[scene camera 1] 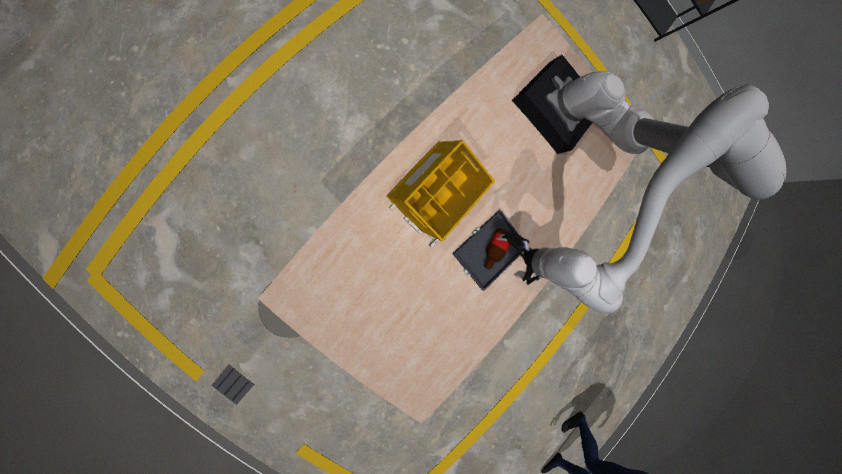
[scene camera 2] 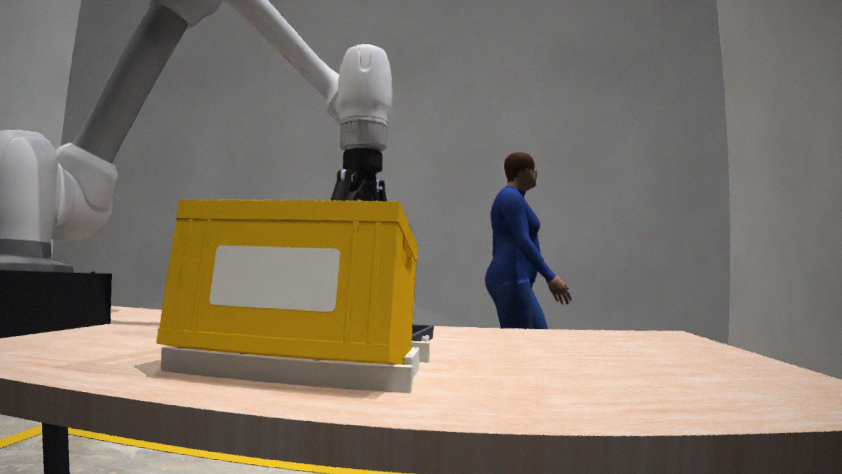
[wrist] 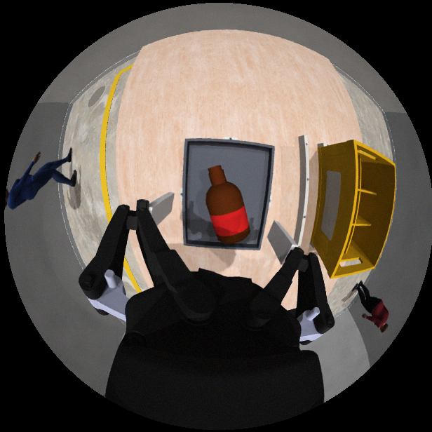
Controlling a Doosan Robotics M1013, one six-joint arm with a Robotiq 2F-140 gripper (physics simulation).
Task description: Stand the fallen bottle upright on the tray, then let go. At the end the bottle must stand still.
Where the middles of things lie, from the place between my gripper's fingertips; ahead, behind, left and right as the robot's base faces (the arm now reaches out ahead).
I see my gripper 10 mm to the left of the dark grey tray (scene camera 1: 471, 254) and 130 mm above it. Round my hand: yellow crate (scene camera 1: 436, 194) 30 mm ahead, 330 mm to the right, 40 mm below.
